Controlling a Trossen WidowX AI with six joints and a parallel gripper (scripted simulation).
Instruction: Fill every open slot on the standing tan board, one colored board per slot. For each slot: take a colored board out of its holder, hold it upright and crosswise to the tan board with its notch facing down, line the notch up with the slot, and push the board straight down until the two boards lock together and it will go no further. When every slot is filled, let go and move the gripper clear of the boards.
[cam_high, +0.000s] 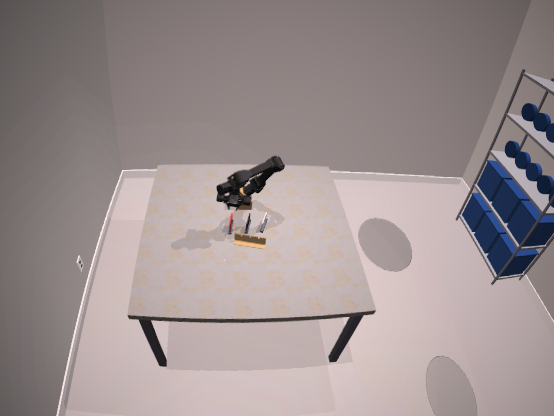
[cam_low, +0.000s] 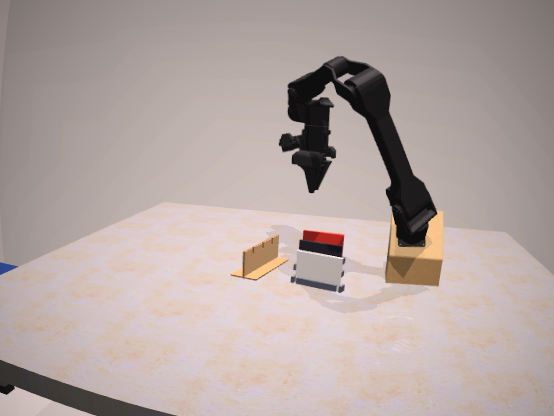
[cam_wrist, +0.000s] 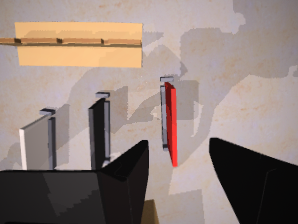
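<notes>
Right now the red board is 30 mm behind my gripper tip, 10 mm to the right of it and 140 mm below it. Also, from my gripper tip: dark navy board (30 mm behind, 100 mm to the left, 140 mm below); white board (30 mm behind, 190 mm to the left, 140 mm below); tan board (100 mm ahead, 100 mm to the left, 140 mm below).
</notes>
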